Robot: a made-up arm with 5 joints.
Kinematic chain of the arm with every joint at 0, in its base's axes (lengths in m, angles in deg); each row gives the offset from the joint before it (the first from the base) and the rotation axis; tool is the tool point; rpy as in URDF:
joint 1: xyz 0 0 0.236 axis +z
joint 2: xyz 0 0 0 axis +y
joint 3: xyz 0.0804 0 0.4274 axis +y
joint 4: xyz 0.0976 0 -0.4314 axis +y
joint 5: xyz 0.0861 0 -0.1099 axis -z
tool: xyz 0 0 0 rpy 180 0 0
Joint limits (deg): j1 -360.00..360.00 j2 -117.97..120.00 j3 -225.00..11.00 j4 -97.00..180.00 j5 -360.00..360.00
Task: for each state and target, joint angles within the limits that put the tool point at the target. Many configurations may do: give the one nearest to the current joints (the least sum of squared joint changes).
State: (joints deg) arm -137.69 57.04 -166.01 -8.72 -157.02
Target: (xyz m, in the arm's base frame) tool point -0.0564 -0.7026 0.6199
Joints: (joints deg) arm -94.59 86.67 -207.90 -39.40 -157.02
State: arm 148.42 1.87 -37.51 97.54 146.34
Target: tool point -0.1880 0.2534 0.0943
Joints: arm 126.57 21.88 -32.61 91.46 146.34
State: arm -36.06 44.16 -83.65 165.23 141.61
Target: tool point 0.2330 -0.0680 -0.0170
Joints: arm -16.27 70.25 -44.48 153.75 141.61
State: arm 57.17 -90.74 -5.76 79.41 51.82
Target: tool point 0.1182 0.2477 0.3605
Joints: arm 64.49 -42.54 -17.38 62.04 51.82
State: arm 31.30 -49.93 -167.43 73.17 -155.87
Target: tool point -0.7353 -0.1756 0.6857
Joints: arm 13.43 -48.47 -212.03 98.57 -155.87
